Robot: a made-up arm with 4 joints.
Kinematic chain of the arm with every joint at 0, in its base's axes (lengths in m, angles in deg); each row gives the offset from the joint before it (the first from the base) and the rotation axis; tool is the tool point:
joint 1: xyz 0 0 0.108 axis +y
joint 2: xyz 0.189 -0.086 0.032 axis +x
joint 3: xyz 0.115 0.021 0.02 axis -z
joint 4: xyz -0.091 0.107 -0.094 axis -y
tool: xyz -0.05 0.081 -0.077
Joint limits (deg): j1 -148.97..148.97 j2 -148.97..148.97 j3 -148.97..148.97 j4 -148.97..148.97
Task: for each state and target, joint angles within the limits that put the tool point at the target. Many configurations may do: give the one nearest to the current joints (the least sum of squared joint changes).
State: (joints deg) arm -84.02 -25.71 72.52 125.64
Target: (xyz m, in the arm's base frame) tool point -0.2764 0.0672 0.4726
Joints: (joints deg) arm -129.24 18.46 55.05 110.05
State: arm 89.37 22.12 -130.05 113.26
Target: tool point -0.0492 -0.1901 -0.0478
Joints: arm 92.66 -4.95 -129.13 117.61
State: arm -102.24 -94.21 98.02 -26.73
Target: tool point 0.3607 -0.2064 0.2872
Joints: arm -63.23 -91.83 47.03 -32.80
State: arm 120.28 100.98 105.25 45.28
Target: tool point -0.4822 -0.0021 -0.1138
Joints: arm 143.29 42.84 136.97 15.36
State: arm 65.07 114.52 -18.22 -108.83
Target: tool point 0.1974 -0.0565 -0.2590
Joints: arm 105.47 83.22 36.75 -111.71
